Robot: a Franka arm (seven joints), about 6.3 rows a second.
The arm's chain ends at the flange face. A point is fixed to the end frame.
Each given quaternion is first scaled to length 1.
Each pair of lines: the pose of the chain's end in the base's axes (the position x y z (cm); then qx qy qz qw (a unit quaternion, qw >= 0)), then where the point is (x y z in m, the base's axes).
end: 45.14 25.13 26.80 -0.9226 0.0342 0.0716 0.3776
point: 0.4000 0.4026 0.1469
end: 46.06 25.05 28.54 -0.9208 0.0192 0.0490 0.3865
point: 0.4142 0.4036 0.1644
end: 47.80 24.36 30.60 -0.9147 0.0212 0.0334 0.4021
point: 0.4376 0.4014 0.1889
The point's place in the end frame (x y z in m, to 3 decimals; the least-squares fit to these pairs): -0.033 -0.018 0.197
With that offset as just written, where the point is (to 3 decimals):
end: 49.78 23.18 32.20 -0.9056 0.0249 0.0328 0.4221
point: 0.459 0.395 0.212
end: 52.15 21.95 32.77 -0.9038 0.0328 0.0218 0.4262
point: 0.488 0.384 0.219
